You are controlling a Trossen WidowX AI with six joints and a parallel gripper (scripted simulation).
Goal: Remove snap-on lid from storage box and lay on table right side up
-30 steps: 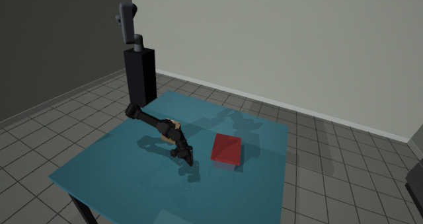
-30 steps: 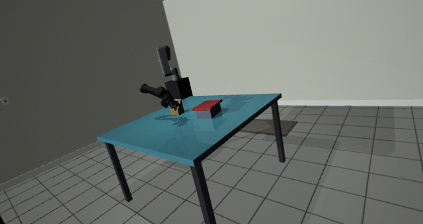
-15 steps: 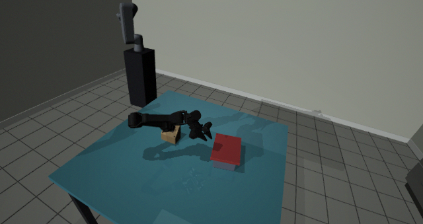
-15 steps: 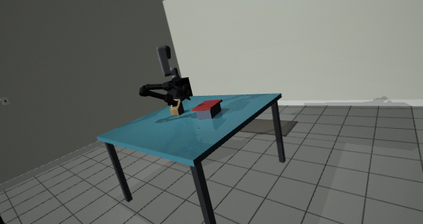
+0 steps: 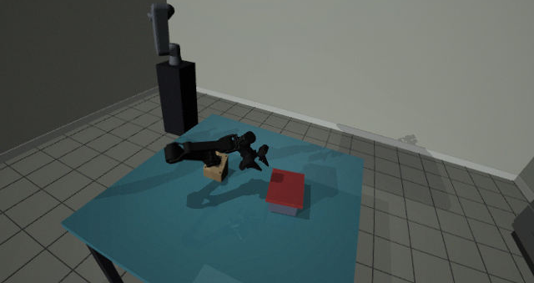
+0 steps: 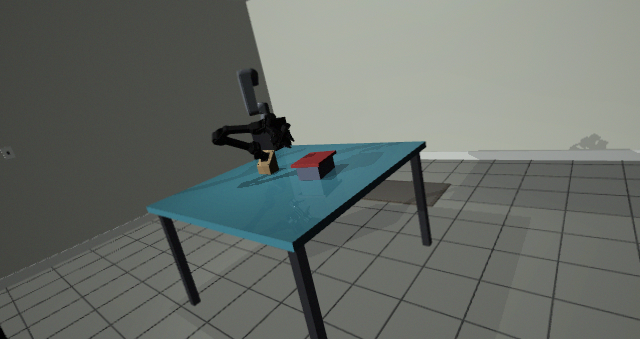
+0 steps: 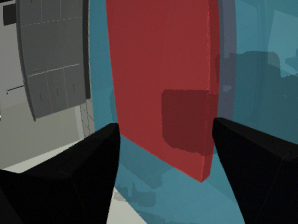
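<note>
Now: gripper tip 120 mm short of the lid, 100 mm above it and 20 mm to the right of it. The rest, counted from my gripper tip: storage box 140 mm below, 120 mm ahead, 20 mm to the left.
</note>
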